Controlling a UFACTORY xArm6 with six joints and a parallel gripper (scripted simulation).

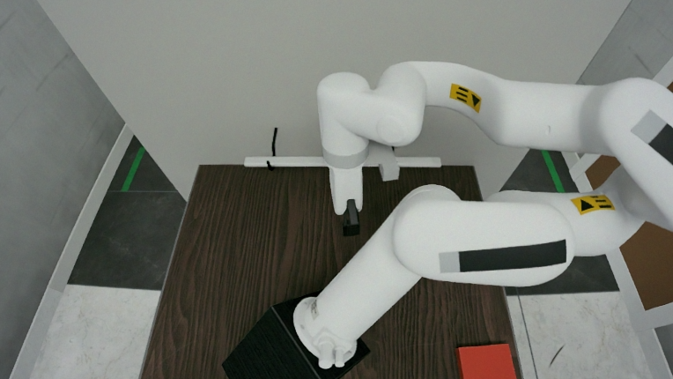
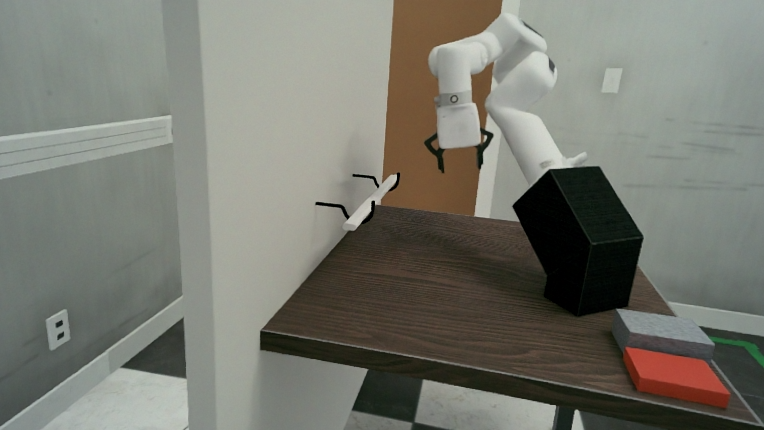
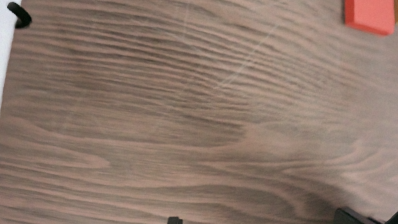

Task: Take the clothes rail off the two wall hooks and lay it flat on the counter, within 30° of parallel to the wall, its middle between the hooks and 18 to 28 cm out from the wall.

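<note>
Now: hand 21 cm short of the white clothes rail, 1 cm to the right of it and 10 cm above it. Round my hand: white wall: 33 cm ahead, 3 cm to the left, 18 cm above; grey block: 40 cm behind, 32 cm to the left, 22 cm below.
</note>
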